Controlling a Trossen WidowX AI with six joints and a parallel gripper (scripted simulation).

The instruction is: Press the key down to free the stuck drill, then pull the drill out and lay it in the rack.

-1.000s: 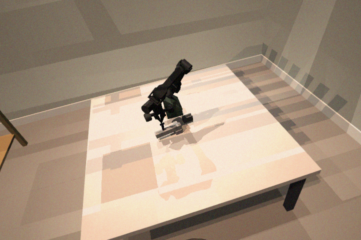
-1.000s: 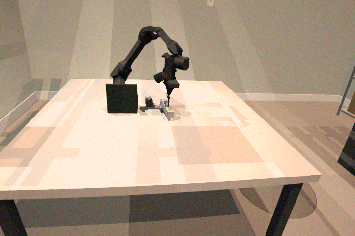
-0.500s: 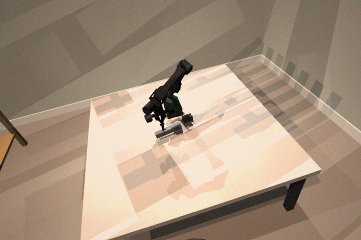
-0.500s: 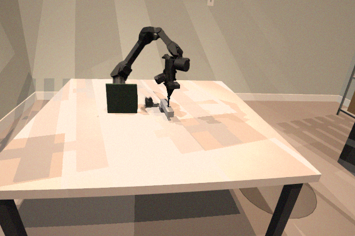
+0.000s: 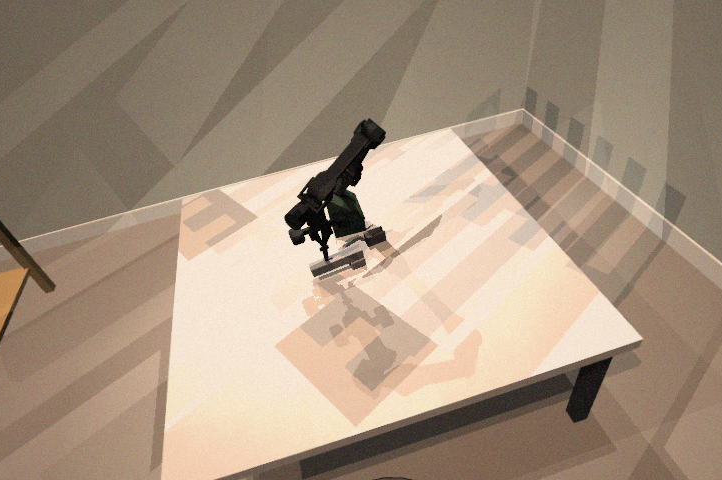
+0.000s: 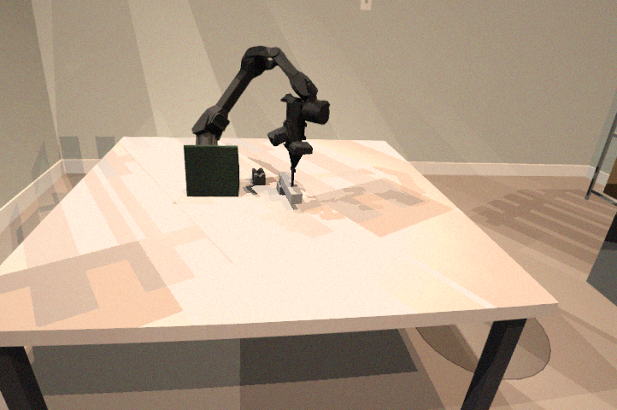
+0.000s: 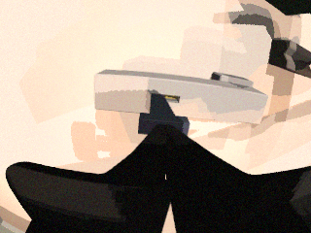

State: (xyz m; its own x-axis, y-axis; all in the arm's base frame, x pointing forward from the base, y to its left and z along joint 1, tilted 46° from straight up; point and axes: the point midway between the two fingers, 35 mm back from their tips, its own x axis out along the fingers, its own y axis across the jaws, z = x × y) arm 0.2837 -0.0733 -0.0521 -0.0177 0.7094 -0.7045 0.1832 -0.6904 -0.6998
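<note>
The key lies 30 mm below my gripper tip. From my gripper tip the other things lie so: grey holder block (90 mm below, 40 mm to the left, 10 mm behind); rack (190 mm to the left, 110 mm below, 110 mm behind); drill (80 mm below, 50 mm to the left, 10 mm behind).
</note>
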